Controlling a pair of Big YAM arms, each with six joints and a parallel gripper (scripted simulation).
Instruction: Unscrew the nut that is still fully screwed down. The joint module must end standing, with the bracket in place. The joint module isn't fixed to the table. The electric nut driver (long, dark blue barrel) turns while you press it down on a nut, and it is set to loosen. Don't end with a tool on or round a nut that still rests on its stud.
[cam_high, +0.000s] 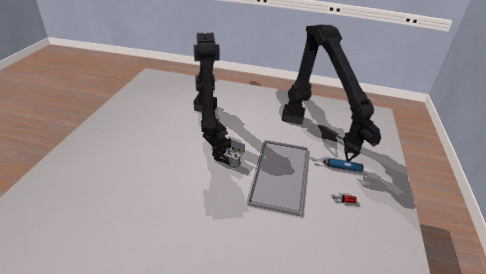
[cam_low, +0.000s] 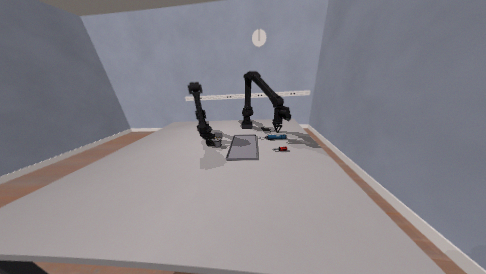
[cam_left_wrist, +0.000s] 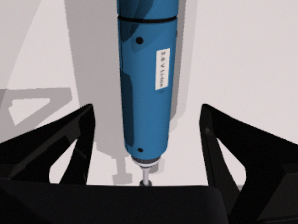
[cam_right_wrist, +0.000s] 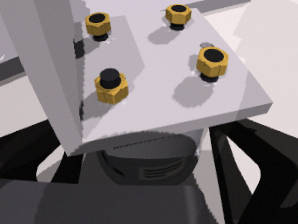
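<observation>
Right now my right hand is 50 mm below the grey bracket. Also, from my right hand: flat grey tray 220 mm to the left, 30 mm ahead, 20 mm below; then nut 50 mm above, 20 mm to the right, 10 mm ahead; then grey tip 390 mm to the left, 70 mm behind.
</observation>
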